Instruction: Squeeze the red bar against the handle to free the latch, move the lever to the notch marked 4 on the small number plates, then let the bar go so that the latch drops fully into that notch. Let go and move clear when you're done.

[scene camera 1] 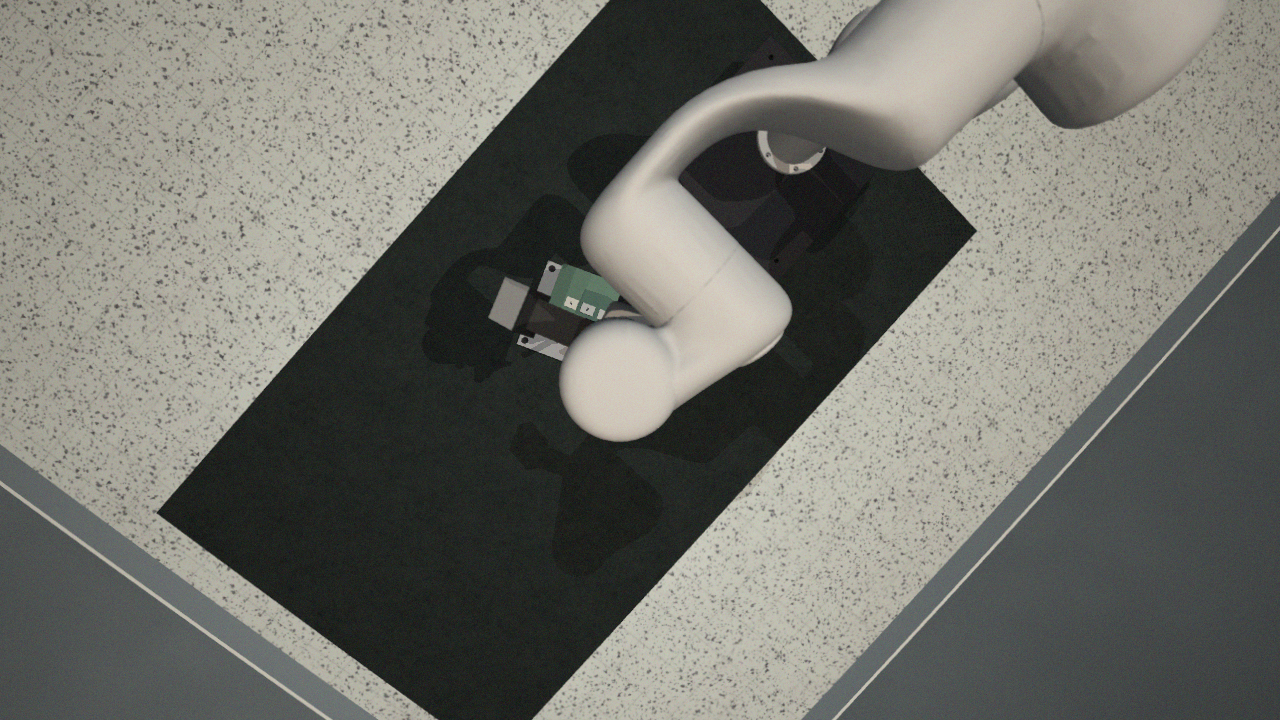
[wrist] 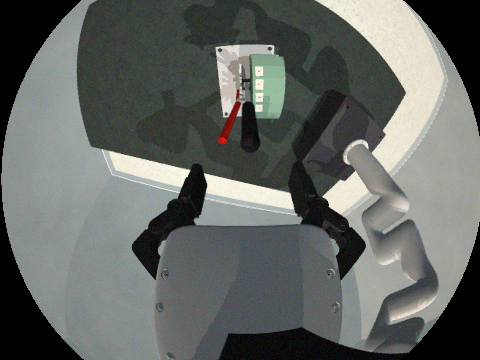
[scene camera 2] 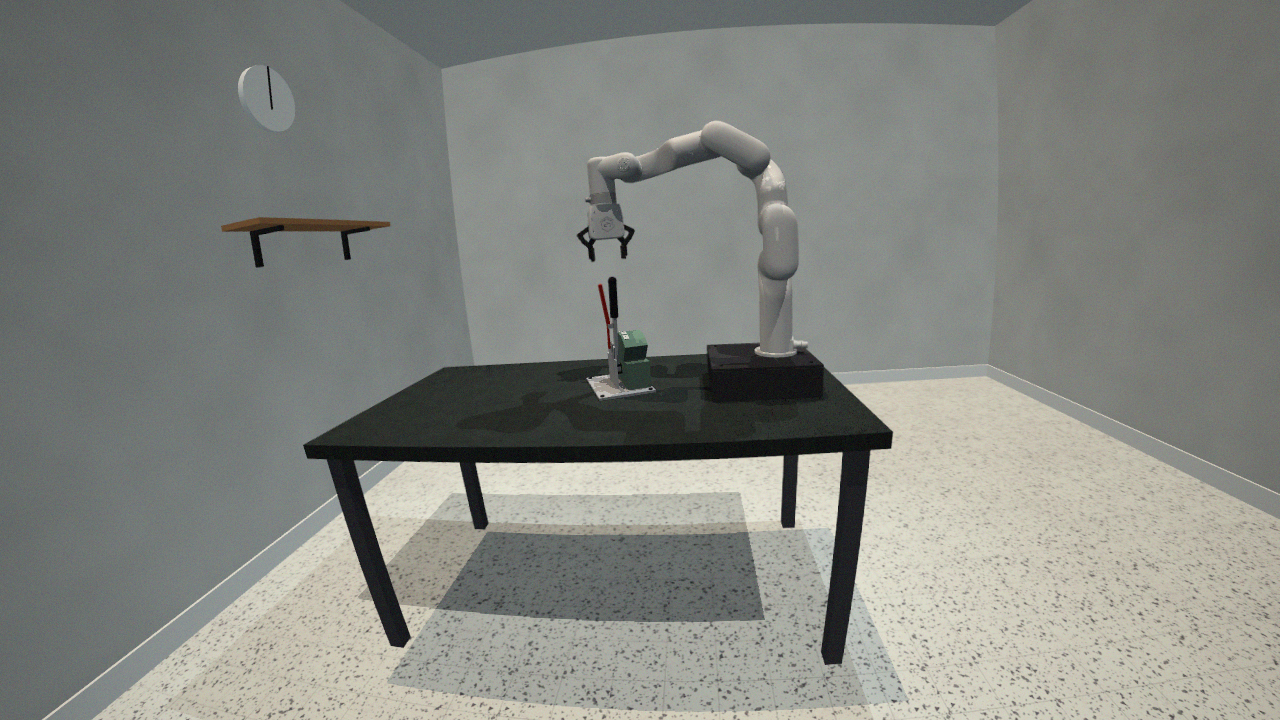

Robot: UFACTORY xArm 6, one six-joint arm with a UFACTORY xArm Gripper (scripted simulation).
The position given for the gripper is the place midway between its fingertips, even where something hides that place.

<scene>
In view: the gripper (scene camera 1: 611,347).
The gripper is seen too in the wrist view (wrist: 247,173) and in scene camera 2 (scene camera 2: 608,260).
</scene>
